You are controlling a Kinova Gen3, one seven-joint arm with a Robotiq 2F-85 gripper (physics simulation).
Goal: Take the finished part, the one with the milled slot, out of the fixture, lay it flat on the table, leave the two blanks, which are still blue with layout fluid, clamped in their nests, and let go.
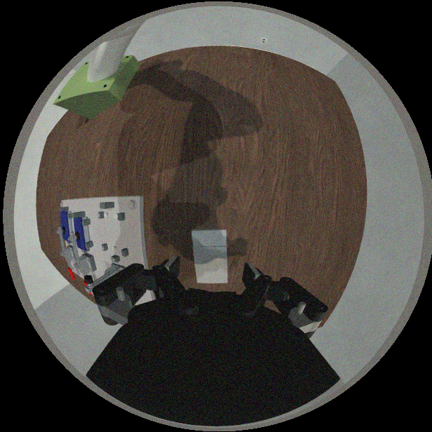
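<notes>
The finished part (212,267), a grey-white rectangular block with a thin line of its slot across it, lies flat on the brown wooden table (300,175), partly in shadow. My gripper (211,268) is open, with one fingertip to the left and one to the right of the part and a gap on each side. How high the fingertips are above the table is hard to tell. Two blue blanks (65,224) (80,233) sit in their nests at the left of the fixture plate (132,235).
Grey toggle clamps (85,263) with red handle parts (71,273) stand at the plate's left and near side. Small grey blocks stand on the plate. A green block-shaped base (95,92) with a pale column is at the upper left. The arm's shadow crosses the table.
</notes>
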